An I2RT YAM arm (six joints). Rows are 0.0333 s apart.
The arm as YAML. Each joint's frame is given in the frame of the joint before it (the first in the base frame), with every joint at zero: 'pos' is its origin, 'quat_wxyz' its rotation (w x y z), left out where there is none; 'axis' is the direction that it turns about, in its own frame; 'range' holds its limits. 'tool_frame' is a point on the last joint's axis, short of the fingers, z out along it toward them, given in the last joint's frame.
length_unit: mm
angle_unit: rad
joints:
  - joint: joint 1
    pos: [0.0, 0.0, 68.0]
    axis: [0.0, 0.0, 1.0]
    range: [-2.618, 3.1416]
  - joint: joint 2
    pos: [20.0, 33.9, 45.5]
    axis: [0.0, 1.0, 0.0]
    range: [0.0, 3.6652]
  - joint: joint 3
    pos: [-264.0, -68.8, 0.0]
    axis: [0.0, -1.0, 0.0]
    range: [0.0, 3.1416]
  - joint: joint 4
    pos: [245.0, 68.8, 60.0]
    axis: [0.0, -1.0, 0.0]
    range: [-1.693, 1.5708]
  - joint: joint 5
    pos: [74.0, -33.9, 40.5]
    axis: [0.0, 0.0, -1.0]
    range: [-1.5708, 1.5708]
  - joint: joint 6
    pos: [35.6, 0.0, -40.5]
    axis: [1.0, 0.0, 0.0]
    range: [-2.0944, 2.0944]
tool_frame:
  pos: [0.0, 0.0, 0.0]
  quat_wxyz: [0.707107, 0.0, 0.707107, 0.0]
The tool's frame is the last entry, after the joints.
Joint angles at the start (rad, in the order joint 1, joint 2, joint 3, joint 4, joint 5, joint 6):
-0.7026, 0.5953, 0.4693, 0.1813, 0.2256, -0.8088
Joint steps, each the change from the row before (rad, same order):
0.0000, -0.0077, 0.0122, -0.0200, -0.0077, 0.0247
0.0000, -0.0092, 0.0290, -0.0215, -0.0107, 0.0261
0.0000, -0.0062, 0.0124, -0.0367, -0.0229, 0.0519
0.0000, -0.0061, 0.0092, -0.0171, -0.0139, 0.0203
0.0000, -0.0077, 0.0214, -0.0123, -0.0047, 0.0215
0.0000, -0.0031, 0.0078, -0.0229, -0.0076, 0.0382
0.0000, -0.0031, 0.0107, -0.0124, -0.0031, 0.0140
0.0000, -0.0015, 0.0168, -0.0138, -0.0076, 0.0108
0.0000, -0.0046, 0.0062, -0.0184, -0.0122, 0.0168
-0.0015, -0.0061, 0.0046, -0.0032, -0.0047, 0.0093
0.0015, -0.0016, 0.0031, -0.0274, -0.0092, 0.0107
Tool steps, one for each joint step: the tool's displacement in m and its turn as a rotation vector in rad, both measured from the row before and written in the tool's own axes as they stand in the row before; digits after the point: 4 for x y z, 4 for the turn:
-0.0023, -0.0025, -0.0015, -0.0055, -0.0054, 0.0247
-0.0066, -0.0068, -0.0023, 0.0037, -0.0192, 0.0296
-0.0014, -0.0006, -0.0015, -0.0289, -0.0021, 0.0484
-0.0019, -0.0013, -0.0015, -0.0118, -0.0076, 0.0200
-0.0056, -0.0049, -0.0024, 0.0067, -0.0159, 0.0243
-0.0006, -0.0004, -0.0009, -0.0132, 0.0049, 0.0363
-0.0023, -0.0018, -0.0011, -0.0017, -0.0029, 0.0142
-0.0039, -0.0026, -0.0012, -0.0037, -0.0080, 0.0115
-0.0008, -0.0003, -0.0013, -0.0143, -0.0006, 0.0157
-0.0016, -0.0014, -0.0015, 0.0014, -0.0080, 0.0102
0.0012, 0.0013, -0.0006, -0.0212, 0.0132, 0.0079

